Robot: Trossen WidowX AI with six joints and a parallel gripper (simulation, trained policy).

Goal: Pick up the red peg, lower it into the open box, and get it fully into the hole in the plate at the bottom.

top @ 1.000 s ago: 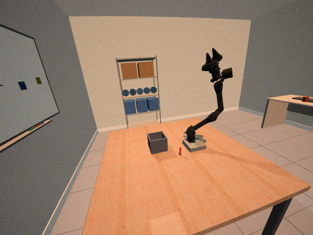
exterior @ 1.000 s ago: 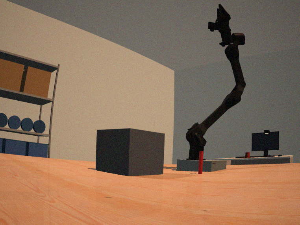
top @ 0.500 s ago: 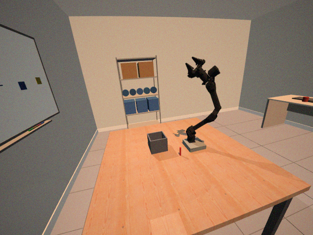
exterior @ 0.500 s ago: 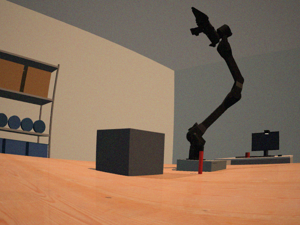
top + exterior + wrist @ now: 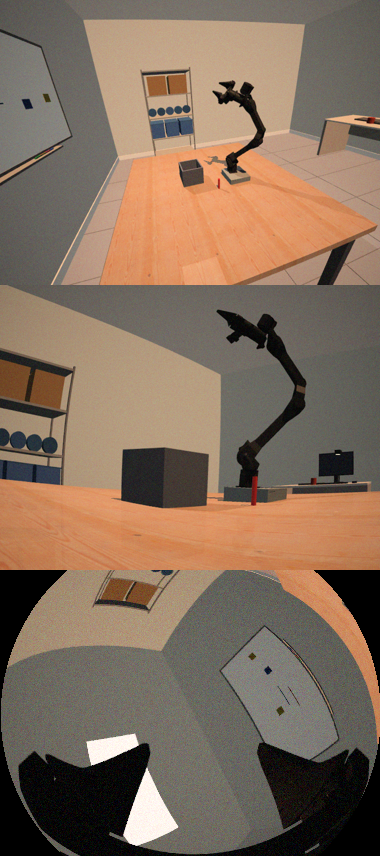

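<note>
Now: the red peg 4 cm ahead of my gripper tip, 18 cm to the left of it and 65 cm below it. Also, from my gripper tip: light plate (22 cm ahead, 2 cm to the left, 65 cm below).
</note>
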